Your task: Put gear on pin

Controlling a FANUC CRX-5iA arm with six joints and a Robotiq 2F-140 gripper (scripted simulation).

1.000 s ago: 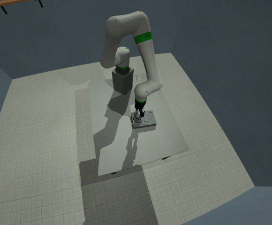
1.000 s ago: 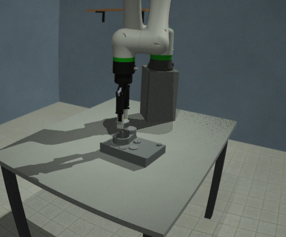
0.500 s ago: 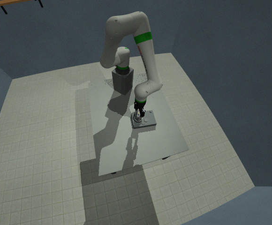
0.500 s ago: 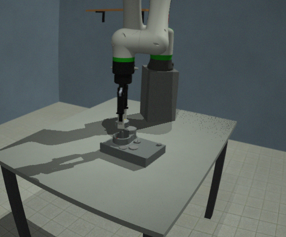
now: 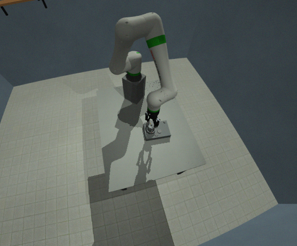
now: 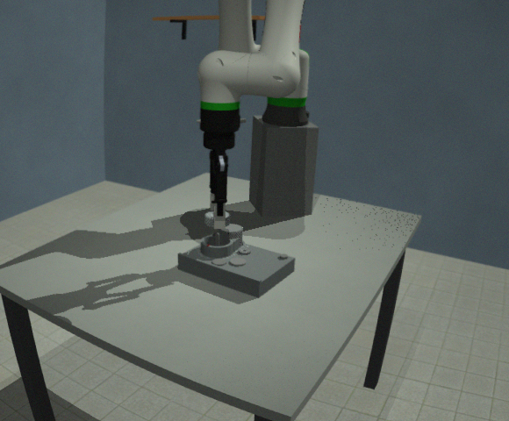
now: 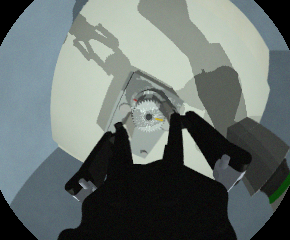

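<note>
The gear lies 2 cm below my hand.
</note>
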